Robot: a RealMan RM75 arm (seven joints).
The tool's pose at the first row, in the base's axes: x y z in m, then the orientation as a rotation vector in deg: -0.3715 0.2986 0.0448 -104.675 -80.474 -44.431
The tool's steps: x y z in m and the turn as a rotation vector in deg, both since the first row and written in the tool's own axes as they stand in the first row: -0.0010 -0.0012 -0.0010 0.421 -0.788 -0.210; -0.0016 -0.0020 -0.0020 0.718 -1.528 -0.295; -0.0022 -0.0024 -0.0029 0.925 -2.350 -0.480; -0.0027 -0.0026 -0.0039 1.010 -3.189 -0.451; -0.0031 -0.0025 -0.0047 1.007 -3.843 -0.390; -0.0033 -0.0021 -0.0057 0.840 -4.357 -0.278; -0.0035 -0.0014 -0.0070 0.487 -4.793 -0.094; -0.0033 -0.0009 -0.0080 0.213 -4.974 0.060; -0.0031 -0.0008 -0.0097 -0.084 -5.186 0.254; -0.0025 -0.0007 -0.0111 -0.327 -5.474 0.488; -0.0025 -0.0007 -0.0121 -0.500 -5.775 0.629; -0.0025 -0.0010 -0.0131 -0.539 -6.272 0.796; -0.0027 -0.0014 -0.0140 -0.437 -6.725 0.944; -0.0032 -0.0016 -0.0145 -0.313 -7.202 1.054; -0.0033 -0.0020 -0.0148 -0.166 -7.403 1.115
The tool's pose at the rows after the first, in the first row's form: -0.3729 0.2974 0.0448 -104.725 -81.248 -43.544; -0.3739 0.2964 0.0450 -104.908 -81.844 -42.734; -0.3745 0.2954 0.0451 -105.148 -82.579 -41.977; -0.3748 0.2944 0.0453 -105.613 -83.088 -41.196; -0.3749 0.2935 0.0455 -106.049 -83.435 -40.622; -0.3746 0.2925 0.0458 -106.555 -83.619 -40.273; -0.3740 0.2912 0.0463 -107.201 -83.654 -40.107; -0.3735 0.2904 0.0470 -107.613 -83.570 -40.104; -0.3734 0.2891 0.0481 -108.084 -83.460 -40.073; -0.3733 0.2883 0.0494 -108.582 -83.363 -39.912; -0.3733 0.2875 0.0499 -108.981 -83.379 -39.728; -0.3736 0.2867 0.0506 -109.407 -83.509 -39.252; -0.3741 0.2859 0.0510 -109.685 -83.649 -38.705; -0.3745 0.2853 0.0509 -109.937 -83.847 -38.137; -0.3749 0.2851 0.0511 -109.976 -83.928 -37.811
